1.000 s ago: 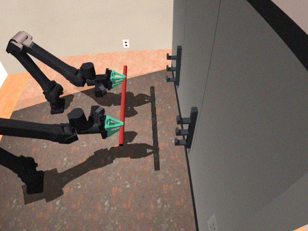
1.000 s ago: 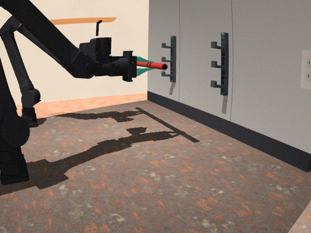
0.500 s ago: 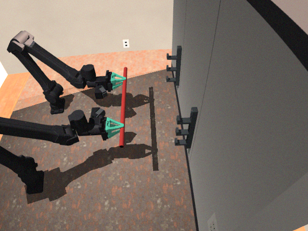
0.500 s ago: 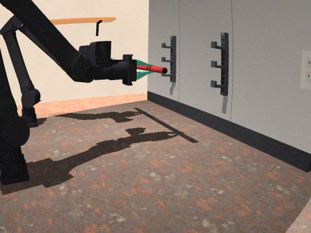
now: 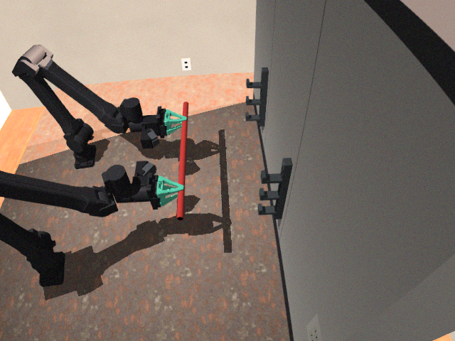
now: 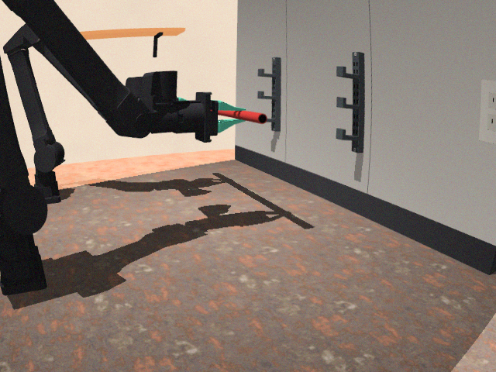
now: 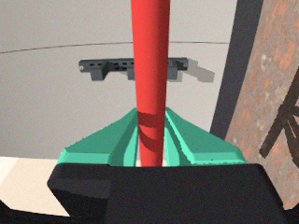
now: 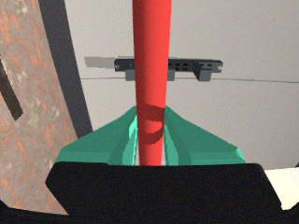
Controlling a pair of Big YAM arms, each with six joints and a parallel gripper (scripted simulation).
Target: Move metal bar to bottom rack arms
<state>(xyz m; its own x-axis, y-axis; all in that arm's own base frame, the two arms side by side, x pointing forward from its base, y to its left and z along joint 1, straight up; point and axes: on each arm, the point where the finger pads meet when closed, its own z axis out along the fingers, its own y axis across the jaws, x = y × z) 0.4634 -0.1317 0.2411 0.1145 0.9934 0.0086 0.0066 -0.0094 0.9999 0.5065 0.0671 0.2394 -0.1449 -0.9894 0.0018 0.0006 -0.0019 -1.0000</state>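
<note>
The red metal bar is 150 mm to the left of my right hand. Also, from my right hand: grey wall (440 mm ahead, 120 mm to the left, 210 mm above); then dark baseboard (290 mm ahead, 110 mm to the left, 210 mm below).
</note>
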